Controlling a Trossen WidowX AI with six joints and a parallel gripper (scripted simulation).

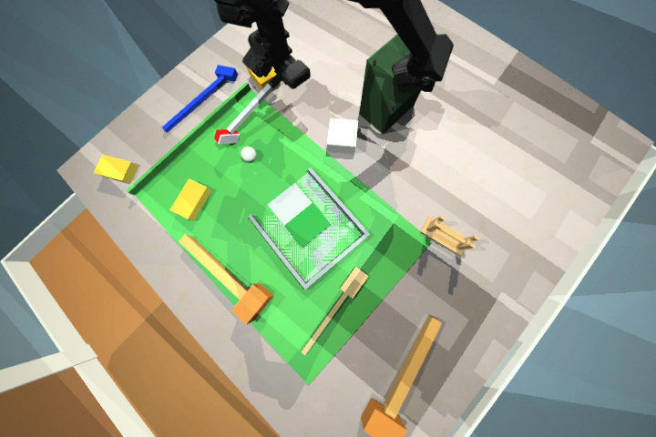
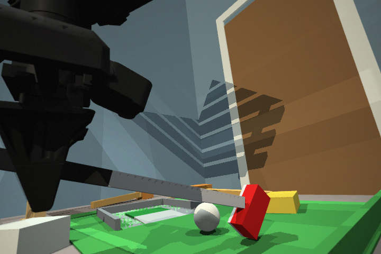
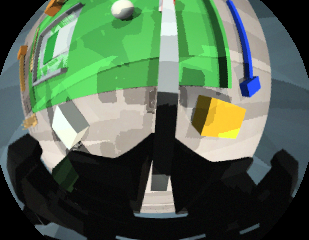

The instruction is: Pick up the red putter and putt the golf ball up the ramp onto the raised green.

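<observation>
My gripper tip is now 12 cm short of the red putter. The rest, counted from my gripper tip: green mat 27 cm ahead, 26 cm to the left, 7 cm below; then white golf ball 21 cm ahead, 8 cm to the left, 5 cm below; then blue putter 21 cm ahead, 20 cm to the right, 6 cm below.
</observation>
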